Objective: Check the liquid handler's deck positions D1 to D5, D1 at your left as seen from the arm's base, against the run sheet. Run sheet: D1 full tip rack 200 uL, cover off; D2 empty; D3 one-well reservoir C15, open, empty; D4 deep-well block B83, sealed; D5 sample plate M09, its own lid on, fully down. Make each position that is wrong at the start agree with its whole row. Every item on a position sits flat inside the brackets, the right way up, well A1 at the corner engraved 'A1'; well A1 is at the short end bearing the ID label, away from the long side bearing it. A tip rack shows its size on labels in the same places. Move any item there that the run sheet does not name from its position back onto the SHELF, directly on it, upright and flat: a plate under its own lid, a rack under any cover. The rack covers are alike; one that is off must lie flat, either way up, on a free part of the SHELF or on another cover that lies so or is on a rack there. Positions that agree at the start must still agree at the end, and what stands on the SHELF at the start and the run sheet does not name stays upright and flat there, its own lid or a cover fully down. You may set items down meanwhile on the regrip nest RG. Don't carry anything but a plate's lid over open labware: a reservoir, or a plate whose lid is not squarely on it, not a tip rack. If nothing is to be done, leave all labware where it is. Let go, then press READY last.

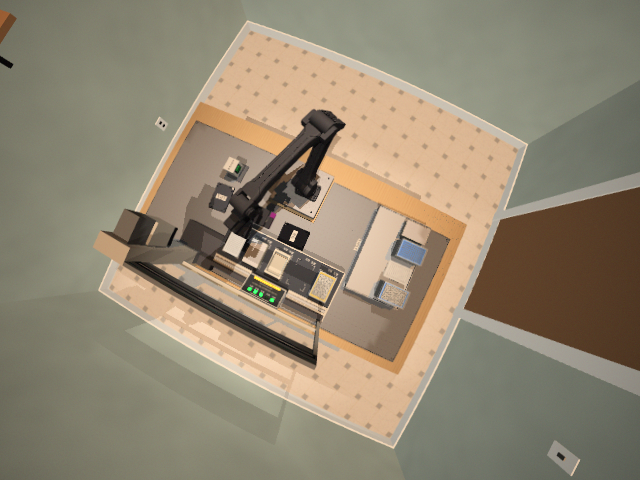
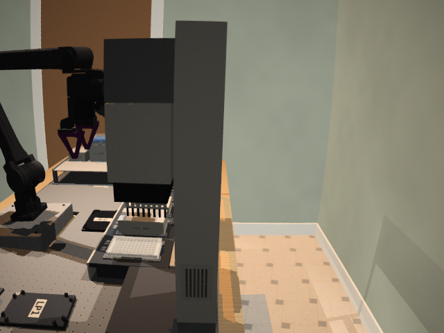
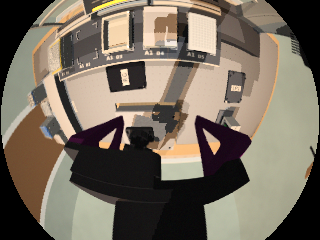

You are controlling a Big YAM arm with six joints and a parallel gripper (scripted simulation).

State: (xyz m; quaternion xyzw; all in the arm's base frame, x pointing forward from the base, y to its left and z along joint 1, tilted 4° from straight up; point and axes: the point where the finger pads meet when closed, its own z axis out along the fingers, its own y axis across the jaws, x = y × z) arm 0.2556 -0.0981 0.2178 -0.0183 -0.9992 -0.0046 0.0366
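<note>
The yellow-framed tip rack is 360 mm to the left of my hand, 180 mm below it and 170 mm ahead of it. From my hand the other things lie so: cream reservoir (210 mm below, 170 mm ahead, 120 mm to the left); regrip nest (260 mm below, 120 mm to the left, 10 mm ahead); pale block (200 mm below, 170 mm ahead, 10 mm to the right).
</note>
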